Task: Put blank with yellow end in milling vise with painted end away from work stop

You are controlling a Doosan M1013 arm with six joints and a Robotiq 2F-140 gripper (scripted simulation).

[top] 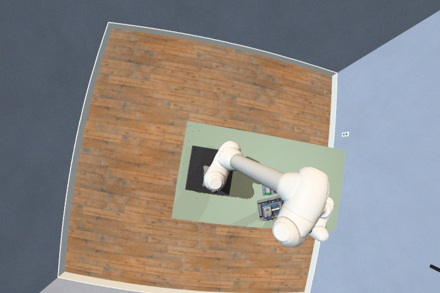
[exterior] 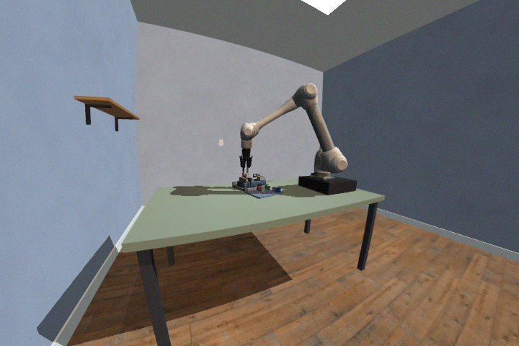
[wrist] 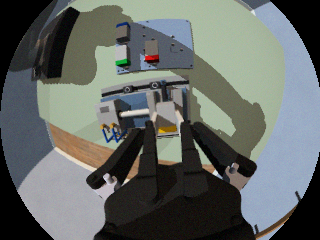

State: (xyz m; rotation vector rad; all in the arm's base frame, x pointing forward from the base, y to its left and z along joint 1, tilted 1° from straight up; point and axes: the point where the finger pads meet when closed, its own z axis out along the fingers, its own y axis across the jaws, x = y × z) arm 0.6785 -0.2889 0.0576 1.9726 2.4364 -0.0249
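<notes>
Now: the blank with yellow end 3 cm below my hand. Round my hand: red-ended blank 17 cm to the left, 12 cm below, 6 cm behind; green-ended blank 15 cm to the left, 15 cm behind, 12 cm below; blue infeed plate 21 cm to the left, 15 cm below, 6 cm behind.
</notes>
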